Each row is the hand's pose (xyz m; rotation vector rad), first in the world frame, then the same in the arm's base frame.
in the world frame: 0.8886 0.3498 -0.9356 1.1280 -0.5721 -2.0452
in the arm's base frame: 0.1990 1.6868 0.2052 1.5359 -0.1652 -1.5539
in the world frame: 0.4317 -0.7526 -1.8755 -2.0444 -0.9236 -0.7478
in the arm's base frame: 0.5659 0.8087 -0.9788 -1.4467 -1.3754 -0.8311
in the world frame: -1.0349 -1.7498 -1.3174 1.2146 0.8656 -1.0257
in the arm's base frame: -0.2894 -0.8394 -1.0731 1.2114 1.0051 -0.3509
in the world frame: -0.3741 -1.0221 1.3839 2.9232 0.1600 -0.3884
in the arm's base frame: -0.6765 -0.6875 1.7713 2.9616 0.9121 0.1346
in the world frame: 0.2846 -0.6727 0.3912 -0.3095 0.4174 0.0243
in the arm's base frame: -0.0840 0.1768 1.1054 -0.1837 0.0432 0.5050
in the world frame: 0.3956 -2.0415 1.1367 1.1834 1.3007 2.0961
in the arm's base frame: 0.5309 -1.1550 1.6438 0.6364 1.3459 2.7054
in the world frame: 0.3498 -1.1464 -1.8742 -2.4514 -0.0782 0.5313
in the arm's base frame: 0.6929 0.4359 -1.0602 -2.2615 -0.8354 0.3464
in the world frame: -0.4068 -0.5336 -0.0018 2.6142 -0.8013 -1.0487
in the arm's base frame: -0.6498 0.1051 0.5340 2.9646 -0.0527 -0.6635
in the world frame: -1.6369 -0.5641 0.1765 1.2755 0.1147 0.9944
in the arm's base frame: -1.7064 -0.5066 0.2986 1.3215 0.1016 1.6468
